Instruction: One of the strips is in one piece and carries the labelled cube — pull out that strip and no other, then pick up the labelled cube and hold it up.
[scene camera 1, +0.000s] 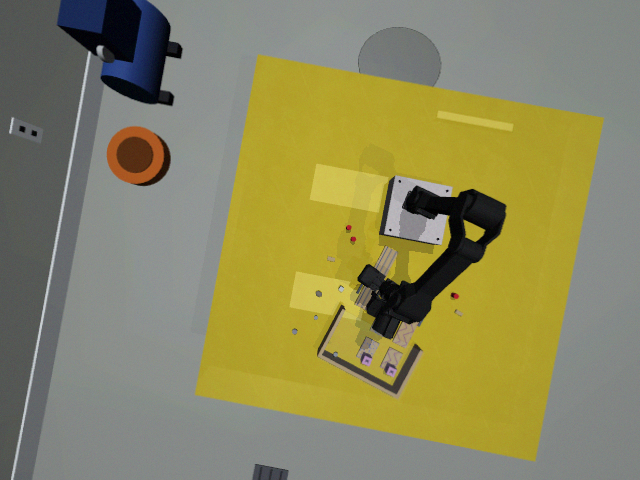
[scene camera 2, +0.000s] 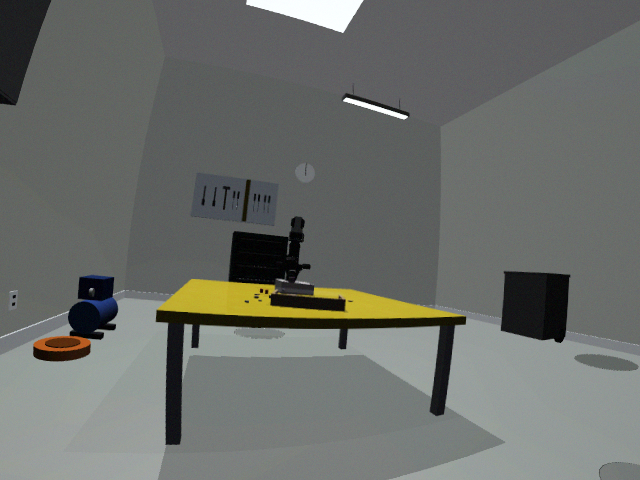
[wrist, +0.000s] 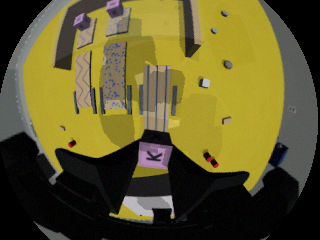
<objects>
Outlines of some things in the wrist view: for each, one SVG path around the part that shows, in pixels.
My gripper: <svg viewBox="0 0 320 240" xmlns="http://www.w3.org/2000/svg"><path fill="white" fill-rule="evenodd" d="M0 141L5 171L25 212L33 223L48 228L49 231L52 229L55 233L60 232L69 240L101 240L103 237L108 240L261 240L276 231L300 196L300 181L289 176L291 173L284 172L283 168L277 167L267 172L261 179L264 187L252 196L243 185L248 176L251 176L248 172L205 171L172 144L168 177L176 221L188 220L188 223L144 224L139 221L121 220L109 216L109 213L119 215L128 184L131 183L139 161L140 139L99 159L79 155L69 149L56 148L55 155L60 167L63 168L63 173L57 175L57 183L53 185L35 160L39 148L28 133L20 132L20 135L5 137L4 141Z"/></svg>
A labelled cube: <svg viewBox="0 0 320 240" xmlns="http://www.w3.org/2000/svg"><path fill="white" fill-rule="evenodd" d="M145 129L139 143L140 167L167 169L169 156L171 156L172 141L169 133Z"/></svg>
A striped strip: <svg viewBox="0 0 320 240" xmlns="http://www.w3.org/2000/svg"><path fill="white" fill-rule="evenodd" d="M144 65L144 131L149 129L149 131L168 132L171 65Z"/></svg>
</objects>
